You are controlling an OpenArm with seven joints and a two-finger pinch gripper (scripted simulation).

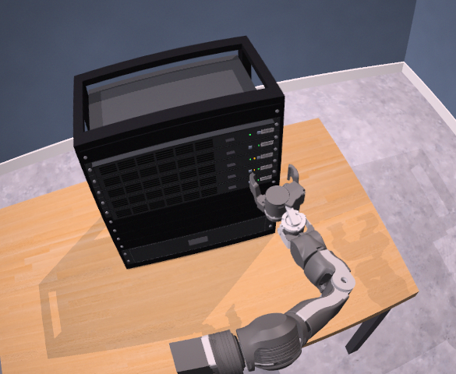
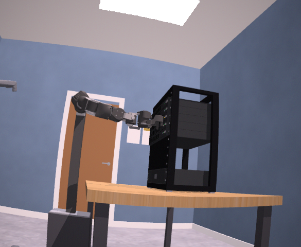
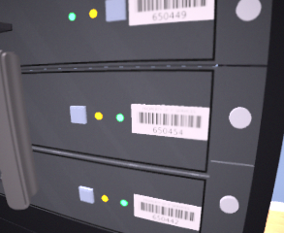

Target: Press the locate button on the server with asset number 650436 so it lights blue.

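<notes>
My gripper is now 30 mm short of the locate button, 20 mm to the right of it and 130 mm below it.
</notes>
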